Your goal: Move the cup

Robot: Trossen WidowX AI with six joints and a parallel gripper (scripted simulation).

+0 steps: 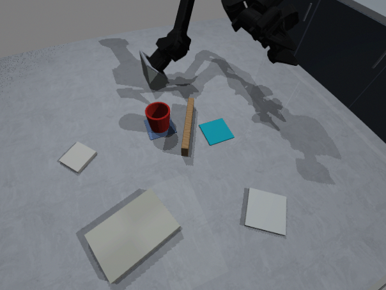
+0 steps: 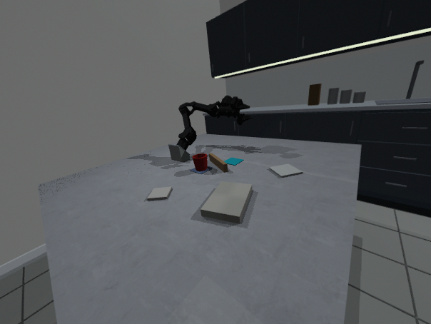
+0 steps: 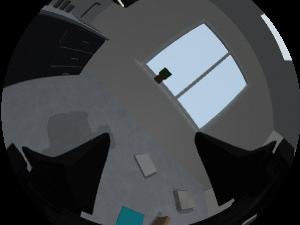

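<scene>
My gripper tip is now 33 cm to the left of the red cup, 20 cm above it and 14 cm past it. From my gripper tip the other things lie so: cyan pad: 25 cm below, 18 cm to the right, 4 cm behind; then white slab: 24 cm below, 24 cm ahead, 21 cm to the right; then wooden bar: 26 cm to the right, 23 cm below, 9 cm behind.
</scene>
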